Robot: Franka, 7 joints.
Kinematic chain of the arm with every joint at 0, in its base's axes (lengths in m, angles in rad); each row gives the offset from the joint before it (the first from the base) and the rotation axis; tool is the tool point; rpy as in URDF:
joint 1: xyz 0 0 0.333 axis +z
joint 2: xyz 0 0 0 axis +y
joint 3: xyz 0 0 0.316 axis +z
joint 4: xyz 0.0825 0 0 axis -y
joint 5: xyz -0.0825 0 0.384 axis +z
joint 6: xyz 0 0 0 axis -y
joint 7: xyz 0.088 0 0 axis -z
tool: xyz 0 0 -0.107 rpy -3.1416 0 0
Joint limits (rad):
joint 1: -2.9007..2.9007
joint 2: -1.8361..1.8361
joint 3: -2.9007..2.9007
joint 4: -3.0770..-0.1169
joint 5: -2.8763..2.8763
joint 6: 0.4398..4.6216
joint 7: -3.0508..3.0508
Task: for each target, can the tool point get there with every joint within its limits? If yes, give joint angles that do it. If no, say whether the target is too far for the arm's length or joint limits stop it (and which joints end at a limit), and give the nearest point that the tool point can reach.
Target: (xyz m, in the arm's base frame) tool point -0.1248 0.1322 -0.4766
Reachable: no: joint limits stop it (at a limit: joint 2) | nearest point -0.1380 0.1461 -0.3544 | short by 0.124 m
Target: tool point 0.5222 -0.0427 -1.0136
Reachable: no: too far | nearest point 0.3878 -0.0317 -0.3501 | short by 0.677 m
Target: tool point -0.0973 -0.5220 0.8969
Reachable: yes | joints -1.4290 0.2744 -0.1647 -0.9757 -2.0949 1.2138 -2.0105
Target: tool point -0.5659 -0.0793 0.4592
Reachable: yes | joints -0.9498 -0.2395 -2.1875 -2.0548 1.7269 1.5504 -2.2330
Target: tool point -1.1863 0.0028 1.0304
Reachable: no: too far | nearest point -0.7396 0.0017 0.7678 | short by 0.518 m
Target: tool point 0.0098 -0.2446 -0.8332
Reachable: no: too far | nearest point 0.0105 -0.2627 -0.3604 | short by 0.473 m
